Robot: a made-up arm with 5 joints. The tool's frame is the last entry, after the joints.
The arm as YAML. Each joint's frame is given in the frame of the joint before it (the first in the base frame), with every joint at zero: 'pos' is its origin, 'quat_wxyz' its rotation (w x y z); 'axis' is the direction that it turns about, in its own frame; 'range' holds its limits. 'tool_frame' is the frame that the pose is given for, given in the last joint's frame.
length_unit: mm
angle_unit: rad
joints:
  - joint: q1
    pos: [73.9, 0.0, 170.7]
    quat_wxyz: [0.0, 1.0, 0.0, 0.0]
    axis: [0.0, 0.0, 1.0]
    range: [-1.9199, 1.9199]
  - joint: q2
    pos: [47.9, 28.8, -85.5]
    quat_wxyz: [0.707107, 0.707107, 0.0, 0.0]
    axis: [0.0, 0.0, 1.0]
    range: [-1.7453, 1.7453]
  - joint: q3
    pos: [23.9, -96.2, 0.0]
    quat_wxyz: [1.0, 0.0, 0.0, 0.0]
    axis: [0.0, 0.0, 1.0]
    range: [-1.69, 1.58]
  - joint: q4
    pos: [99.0, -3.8, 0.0]
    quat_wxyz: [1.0, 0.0, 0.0, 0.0]
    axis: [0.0, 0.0, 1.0]
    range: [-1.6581, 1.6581]
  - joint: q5
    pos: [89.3, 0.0, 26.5]
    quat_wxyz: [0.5, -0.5, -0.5, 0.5]
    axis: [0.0, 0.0, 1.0]
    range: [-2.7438, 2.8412]
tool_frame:
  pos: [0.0, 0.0, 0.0]
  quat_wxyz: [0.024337, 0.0, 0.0, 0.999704]
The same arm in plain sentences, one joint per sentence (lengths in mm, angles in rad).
The arm has five revolute joints in a row. What follows holds with every joint at zero, and every direction is one of the base frame's.
Joint 1 is mounted 73.9 mm along +x and 170.7 mm along +z from the base frame's origin and turns about -z, from -1.9199 to 1.9199 rad.
Joint 2 is mounted 47.9 mm along +x and 28.8 mm along -y and 85.5 mm along +z from joint 1 and turns about +y, from -1.7453 to 1.7453 rad.
Joint 3 is mounted 23.9 mm along +x and 96.2 mm along +z from joint 2 and turns about +y, from -1.6900 to 1.5800 rad.
Joint 4 is mounted 99.0 mm along +x and 3.8 mm along +z from joint 3 and turns about +y, from -1.6581 to 1.6581 rad.
Joint 5 is mounted 89.3 mm along +x and 26.5 mm along +y from joint 4 and turns about -x, from -2.7438 to 2.8412 rad.
The tool frame, which is the frame that the pose is given for, is mounted at the same point as joint 5; its axes are the base frame's turned by roll 1.5708, pitch -1.5221 and yaw -1.5708 rad (as in URDF: about the fixed x, then y, then z).

